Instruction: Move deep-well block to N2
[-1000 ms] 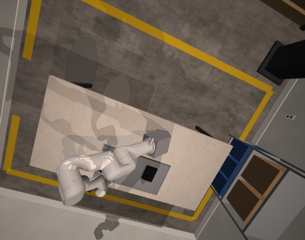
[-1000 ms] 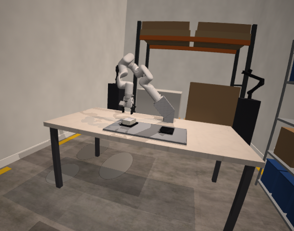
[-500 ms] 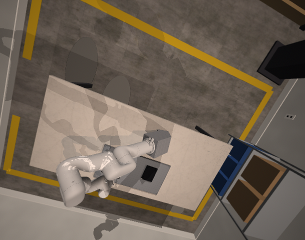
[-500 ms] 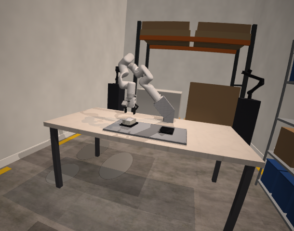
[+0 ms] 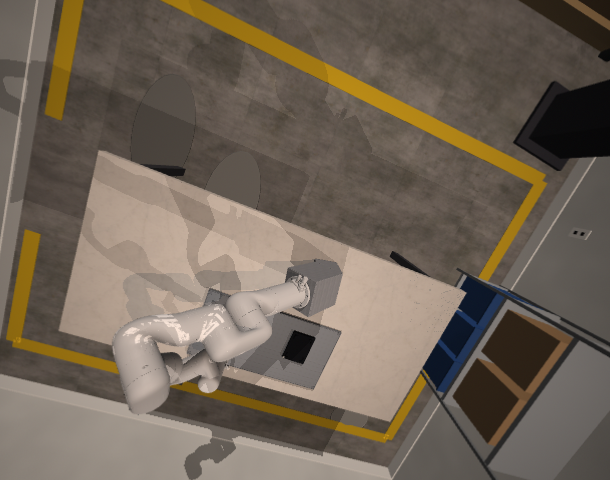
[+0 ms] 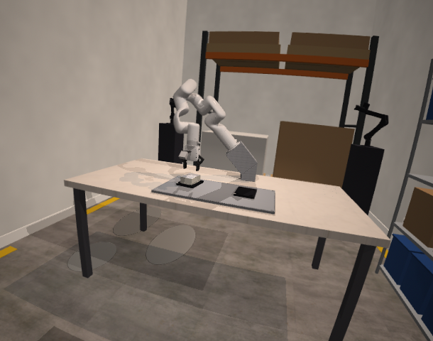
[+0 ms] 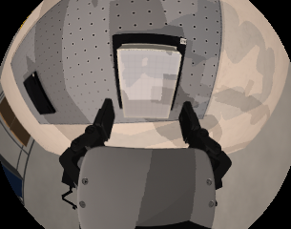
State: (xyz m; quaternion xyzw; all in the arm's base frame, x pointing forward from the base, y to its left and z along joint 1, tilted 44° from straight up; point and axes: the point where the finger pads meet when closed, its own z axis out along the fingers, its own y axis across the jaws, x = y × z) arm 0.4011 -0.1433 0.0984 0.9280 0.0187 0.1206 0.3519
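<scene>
My gripper is now 7 cm above the 96-well deep-well block.
</scene>
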